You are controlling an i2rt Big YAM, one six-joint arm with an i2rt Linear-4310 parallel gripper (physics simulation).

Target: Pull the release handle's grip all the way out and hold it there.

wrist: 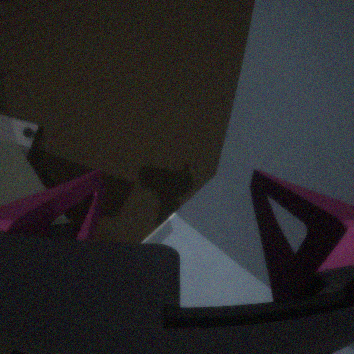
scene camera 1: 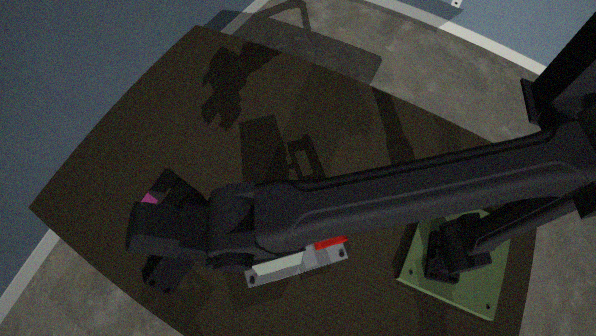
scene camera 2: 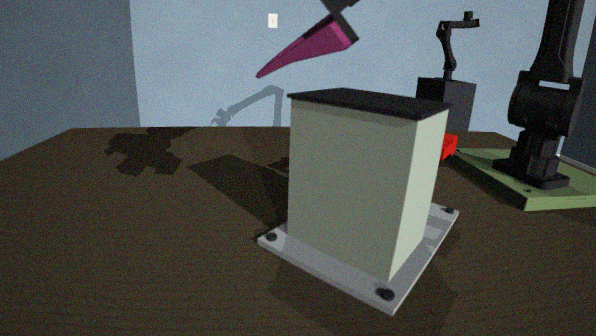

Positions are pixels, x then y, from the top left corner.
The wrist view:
my gripper: 176,177
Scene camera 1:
grey base plate: 311,259
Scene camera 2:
grey base plate: 387,297
